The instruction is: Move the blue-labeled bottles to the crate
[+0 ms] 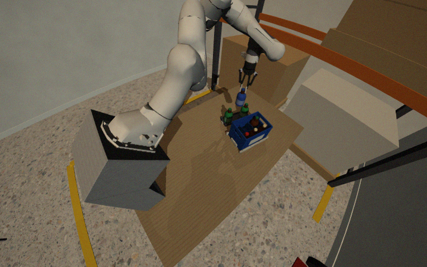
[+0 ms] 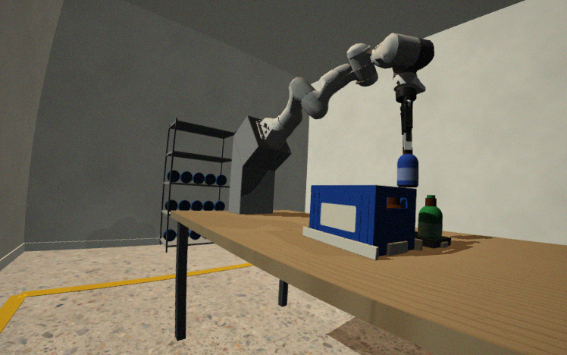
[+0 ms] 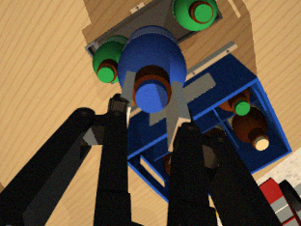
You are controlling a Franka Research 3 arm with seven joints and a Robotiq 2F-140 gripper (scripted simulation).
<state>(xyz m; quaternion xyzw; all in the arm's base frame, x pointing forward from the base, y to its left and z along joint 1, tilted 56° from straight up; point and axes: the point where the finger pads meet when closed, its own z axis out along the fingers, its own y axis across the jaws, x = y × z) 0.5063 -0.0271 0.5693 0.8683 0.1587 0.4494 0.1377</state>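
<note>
Now: the blue-labeled bottle 9 cm below my hand. Also, from my hand: dark tray (34 cm below); crate (27 cm below, 19 cm to the right, 12 cm behind).
</note>
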